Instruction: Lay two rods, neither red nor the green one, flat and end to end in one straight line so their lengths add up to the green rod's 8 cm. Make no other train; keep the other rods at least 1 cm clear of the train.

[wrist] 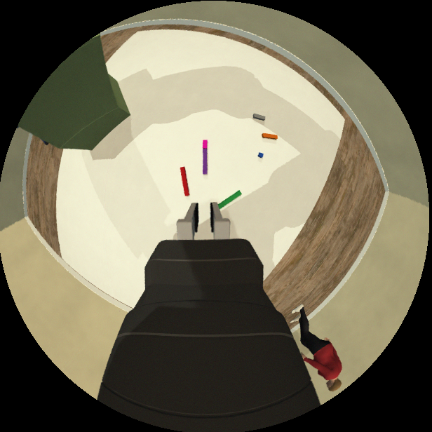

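Note:
A magenta rod (205, 144) and a purple rod (205, 161) lie flat end to end in one straight line ahead of the gripper; no gap shows between them at this size. The green rod (230, 199) lies slanted at the right fingertip, which seems to overlap its near end in the view. The red rod (184, 181) lies left of the purple rod, slightly tilted and apart from it. My gripper (204, 211) is partly open and empty, above the mat and nearer the view's bottom than the purple rod.
A grey rod (259, 117), an orange rod (269, 136) and a small blue rod (260, 155) lie apart at the right on the pale mat (175, 50). The wooden table edge (320, 230) runs along the right. A dark green block-like object (70, 100) stands at upper left. A person (327, 361) shows at lower right.

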